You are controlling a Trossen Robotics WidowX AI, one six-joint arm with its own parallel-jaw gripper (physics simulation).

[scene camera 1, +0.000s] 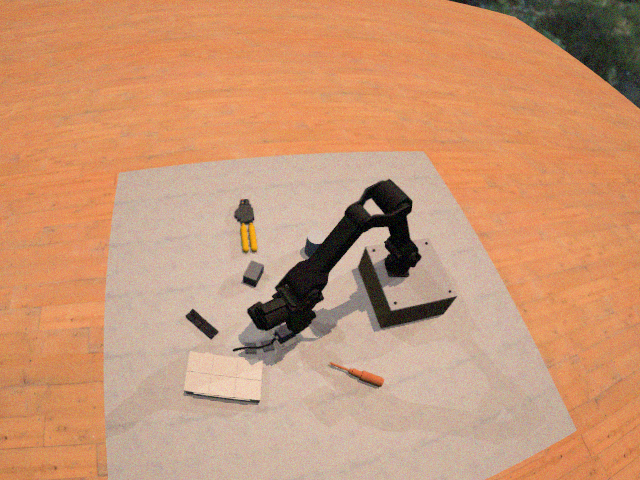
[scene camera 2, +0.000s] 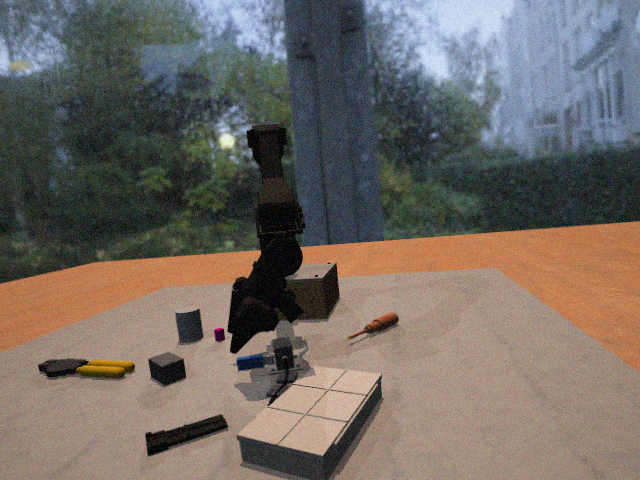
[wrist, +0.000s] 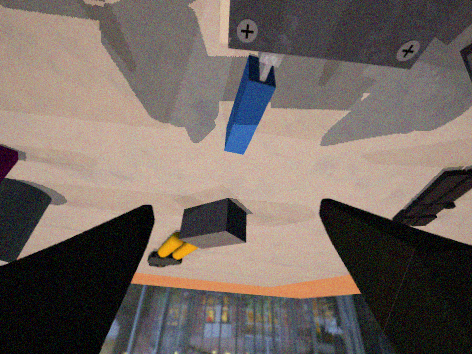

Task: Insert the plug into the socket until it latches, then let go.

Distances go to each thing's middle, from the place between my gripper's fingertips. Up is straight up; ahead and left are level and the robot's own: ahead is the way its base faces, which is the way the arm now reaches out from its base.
My hand is 4 cm above the blue plug [wrist: 257, 85], 3 cm to the right of it and 2 cm past it. Round my hand: black bar [scene camera 2: 156, 442] 19 cm ahead, 6 cm to the left, 5 cm below; then dark cube [scene camera 2: 166, 368] 11 cm to the right, 5 cm ahead, 4 cm below; then socket [scene camera 2: 283, 350] 8 cm to the left, 4 cm behind, 3 cm below.
